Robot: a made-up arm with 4 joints.
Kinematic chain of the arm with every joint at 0, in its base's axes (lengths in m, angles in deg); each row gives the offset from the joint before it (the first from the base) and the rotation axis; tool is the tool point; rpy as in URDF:
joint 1: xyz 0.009 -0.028 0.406 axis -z
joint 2: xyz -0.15 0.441 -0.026 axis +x
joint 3: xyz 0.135 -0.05 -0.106 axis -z
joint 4: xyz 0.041 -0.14 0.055 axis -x
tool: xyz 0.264 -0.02 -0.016 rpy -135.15 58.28 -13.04
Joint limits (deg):
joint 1: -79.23..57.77
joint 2: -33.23..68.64
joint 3: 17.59..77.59
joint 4: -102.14..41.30
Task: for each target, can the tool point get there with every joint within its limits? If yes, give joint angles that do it. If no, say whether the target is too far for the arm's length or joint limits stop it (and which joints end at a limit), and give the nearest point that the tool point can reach.
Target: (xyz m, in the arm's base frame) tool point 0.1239 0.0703 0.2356
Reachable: yes | joints -1.53 13.86 39.15 24.19
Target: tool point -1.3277 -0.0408 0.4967
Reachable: no: too far | nearest point -0.3756 -0.0317 -0.0002 | short by 1.074 m
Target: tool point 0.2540 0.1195 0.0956
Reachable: yes | joints 26.61 42.26 35.71 -59.27
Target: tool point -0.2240 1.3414 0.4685
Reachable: no: too far | nearest point -0.0707 0.4402 0.1162 | short by 0.980 m
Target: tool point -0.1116 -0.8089 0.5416
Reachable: no: joint limits stop it (at a limit: joint 1, joint 3) | nearest point -0.0857 -0.1232 0.5062 | short by 0.687 m
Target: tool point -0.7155 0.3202 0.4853
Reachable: no: joint limits stop it (at a limit: joint 1, joint 2, joint 3, joint 4) | nearest point -0.3491 0.2838 0.1165 | short by 0.521 m
